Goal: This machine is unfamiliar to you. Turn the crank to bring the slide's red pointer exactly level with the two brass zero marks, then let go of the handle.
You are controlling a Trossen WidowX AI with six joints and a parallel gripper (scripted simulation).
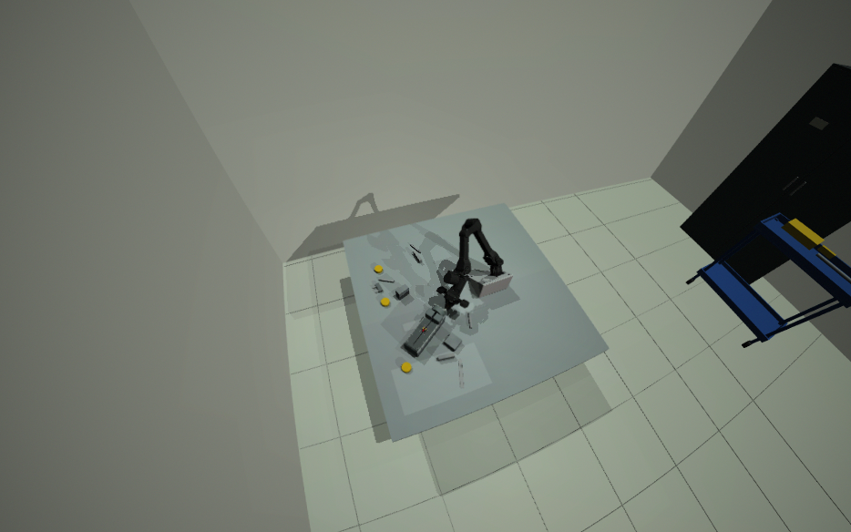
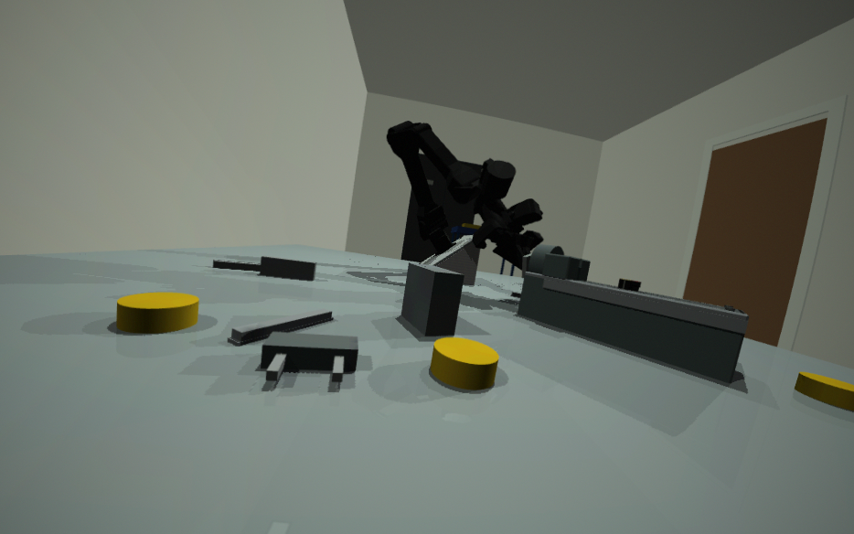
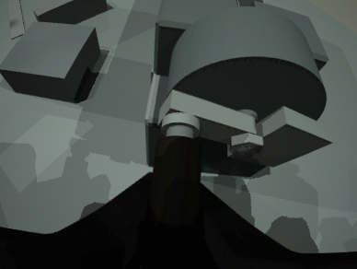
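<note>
My gripper tip is 170 mm short of the red pointer, 50 mm to the right of it and 10 mm below it. The rest, counted from my gripper tip: bracket: 270 mm ahead, 350 mm to the right, 60 mm below; then dark crank handle: 20 mm behind, 10 mm to the right, 30 mm above.
</note>
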